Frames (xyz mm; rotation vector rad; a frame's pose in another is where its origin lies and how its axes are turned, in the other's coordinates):
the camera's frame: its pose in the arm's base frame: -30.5 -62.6 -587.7 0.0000 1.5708 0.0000
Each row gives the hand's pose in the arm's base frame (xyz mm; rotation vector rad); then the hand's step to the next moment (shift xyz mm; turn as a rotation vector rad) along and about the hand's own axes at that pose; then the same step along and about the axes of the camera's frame.
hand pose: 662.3 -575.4 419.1 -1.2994 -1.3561 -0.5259
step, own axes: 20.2 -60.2 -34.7 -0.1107 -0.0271 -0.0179
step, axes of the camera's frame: -49.2 -40.2 -34.6 0.0841 -0.0661 -0.0432
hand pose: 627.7 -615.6 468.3 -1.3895 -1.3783 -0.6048
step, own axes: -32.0 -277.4 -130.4 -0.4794 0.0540 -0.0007
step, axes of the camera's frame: -101.5 -185.1 -224.5 0.4432 -0.1834 -0.0512
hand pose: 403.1 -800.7 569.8 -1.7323 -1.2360 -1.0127
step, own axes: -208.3 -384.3 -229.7 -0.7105 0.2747 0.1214
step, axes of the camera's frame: 47.7 -190.2 -453.2 0.7311 -0.2075 0.1319
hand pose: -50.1 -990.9 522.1 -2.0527 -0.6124 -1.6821
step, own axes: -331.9 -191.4 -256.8 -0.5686 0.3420 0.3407
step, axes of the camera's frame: 271.1 -14.9 -372.9 0.6348 -0.1266 0.3706
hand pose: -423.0 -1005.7 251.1 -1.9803 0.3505 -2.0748
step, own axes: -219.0 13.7 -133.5 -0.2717 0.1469 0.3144
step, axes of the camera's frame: 216.4 62.3 -123.5 0.2906 -0.0450 0.3282
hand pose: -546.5 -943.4 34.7 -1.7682 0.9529 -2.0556
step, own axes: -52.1 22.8 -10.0 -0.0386 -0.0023 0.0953
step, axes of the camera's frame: 55.2 16.7 -2.8 0.0247 -0.0044 0.0997
